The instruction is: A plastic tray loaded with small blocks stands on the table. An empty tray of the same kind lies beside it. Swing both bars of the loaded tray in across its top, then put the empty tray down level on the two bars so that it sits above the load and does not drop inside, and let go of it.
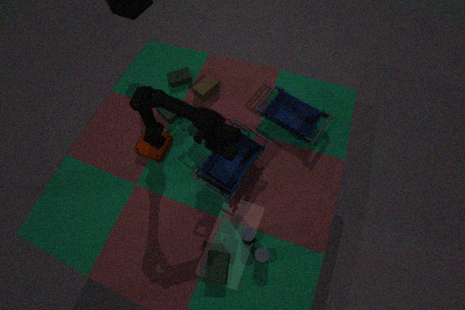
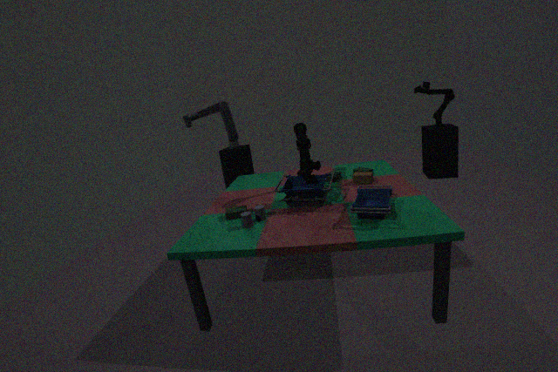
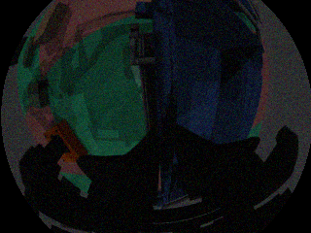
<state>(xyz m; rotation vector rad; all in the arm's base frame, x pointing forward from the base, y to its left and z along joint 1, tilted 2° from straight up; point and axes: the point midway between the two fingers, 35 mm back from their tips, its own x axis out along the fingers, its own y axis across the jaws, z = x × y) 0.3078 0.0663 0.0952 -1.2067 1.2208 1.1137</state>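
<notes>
Now: the blue tray 7 cm ahead of my gripper tip and 2 cm above it.
</notes>
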